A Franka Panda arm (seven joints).
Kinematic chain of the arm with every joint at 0, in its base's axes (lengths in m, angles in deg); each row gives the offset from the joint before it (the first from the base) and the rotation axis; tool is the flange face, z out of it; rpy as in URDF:
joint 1: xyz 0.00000 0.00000 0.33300 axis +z
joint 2: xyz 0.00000 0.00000 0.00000 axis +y
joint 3: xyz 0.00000 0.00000 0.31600 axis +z
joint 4: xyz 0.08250 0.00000 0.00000 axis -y
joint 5: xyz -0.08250 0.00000 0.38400 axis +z
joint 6: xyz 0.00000 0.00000 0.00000 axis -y
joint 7: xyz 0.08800 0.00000 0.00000 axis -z
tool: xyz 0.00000 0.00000 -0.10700 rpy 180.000 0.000 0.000
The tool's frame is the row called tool.
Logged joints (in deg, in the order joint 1, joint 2, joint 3, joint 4, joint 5, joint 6, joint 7), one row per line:
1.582 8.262 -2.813 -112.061 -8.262 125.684 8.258
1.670 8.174 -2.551 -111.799 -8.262 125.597 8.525
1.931 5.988 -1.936 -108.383 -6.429 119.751 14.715
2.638 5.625 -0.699 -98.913 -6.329 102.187 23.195
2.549 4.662 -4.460 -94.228 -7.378 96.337 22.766
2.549 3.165 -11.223 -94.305 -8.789 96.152 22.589
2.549 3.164 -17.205 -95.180 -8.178 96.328 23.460
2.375 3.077 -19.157 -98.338 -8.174 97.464 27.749
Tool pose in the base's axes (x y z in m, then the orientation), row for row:
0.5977 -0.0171 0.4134 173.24 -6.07 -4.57
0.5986 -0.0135 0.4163 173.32 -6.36 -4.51
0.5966 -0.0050 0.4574 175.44 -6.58 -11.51
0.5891 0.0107 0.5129 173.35 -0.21 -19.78
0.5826 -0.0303 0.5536 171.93 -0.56 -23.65
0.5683 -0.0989 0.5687 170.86 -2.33 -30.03
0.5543 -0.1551 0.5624 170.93 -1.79 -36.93
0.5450 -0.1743 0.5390 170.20 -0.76 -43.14
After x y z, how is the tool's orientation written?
As angles about the fixed x, y, z axes (roll, pitch, yaw), in degrees.
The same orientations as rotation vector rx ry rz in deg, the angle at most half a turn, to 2 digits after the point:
172.63 -7.43 8.75
172.68 -7.36 9.20
173.64 -17.90 9.29
170.83 -29.80 -1.42
168.32 -35.30 -1.66
164.68 -44.46 -0.18
161.96 -54.30 -1.76
158.57 -62.79 -4.32

